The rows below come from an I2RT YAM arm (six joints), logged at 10 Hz.
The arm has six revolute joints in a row. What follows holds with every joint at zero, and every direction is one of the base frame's.
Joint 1 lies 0.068 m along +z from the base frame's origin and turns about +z.
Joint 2 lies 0.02 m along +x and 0.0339 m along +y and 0.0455 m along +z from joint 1 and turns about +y.
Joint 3 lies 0.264 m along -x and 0.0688 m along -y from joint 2 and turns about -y.
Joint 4 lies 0.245 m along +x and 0.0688 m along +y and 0.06 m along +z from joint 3 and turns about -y.
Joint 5 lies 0.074 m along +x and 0.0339 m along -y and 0.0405 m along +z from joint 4 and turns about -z.
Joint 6 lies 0.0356 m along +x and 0.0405 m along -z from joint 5 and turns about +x.
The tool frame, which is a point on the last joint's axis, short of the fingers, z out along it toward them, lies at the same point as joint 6; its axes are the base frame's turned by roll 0, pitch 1.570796 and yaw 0 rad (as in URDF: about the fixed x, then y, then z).
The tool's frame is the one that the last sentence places.
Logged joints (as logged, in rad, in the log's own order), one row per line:
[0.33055 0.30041 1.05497 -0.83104 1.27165 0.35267]
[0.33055 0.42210 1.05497 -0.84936 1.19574 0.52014]
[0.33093 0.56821 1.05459 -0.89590 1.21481 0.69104]
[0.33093 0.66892 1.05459 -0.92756 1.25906 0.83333]
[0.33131 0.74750 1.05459 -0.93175 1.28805 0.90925]
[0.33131 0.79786 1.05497 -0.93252 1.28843 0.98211]
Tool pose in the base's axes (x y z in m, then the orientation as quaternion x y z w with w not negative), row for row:
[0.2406 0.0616 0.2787 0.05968 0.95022 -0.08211 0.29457]
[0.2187 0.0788 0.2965 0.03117 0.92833 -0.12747 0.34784]
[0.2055 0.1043 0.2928 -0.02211 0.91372 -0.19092 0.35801]
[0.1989 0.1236 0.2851 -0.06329 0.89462 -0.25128 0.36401]
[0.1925 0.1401 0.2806 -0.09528 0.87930 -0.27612 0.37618]
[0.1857 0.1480 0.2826 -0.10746 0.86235 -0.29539 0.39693]
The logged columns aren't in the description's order. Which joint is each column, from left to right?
Columns, left to right: joint 6, joint 1, joint 3, joint 4, joint 2, joint 5.
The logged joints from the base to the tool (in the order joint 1, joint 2, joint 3, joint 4, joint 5, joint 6), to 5 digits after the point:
[0.30041 1.27165 1.05497 -0.83104 0.35267 0.33055]
[0.42210 1.19574 1.05497 -0.84936 0.52014 0.33055]
[0.56821 1.21481 1.05459 -0.89590 0.69104 0.33093]
[0.66892 1.25906 1.05459 -0.92756 0.83333 0.33093]
[0.74750 1.28805 1.05459 -0.93175 0.90925 0.33131]
[0.79786 1.28843 1.05497 -0.93252 0.98211 0.33131]

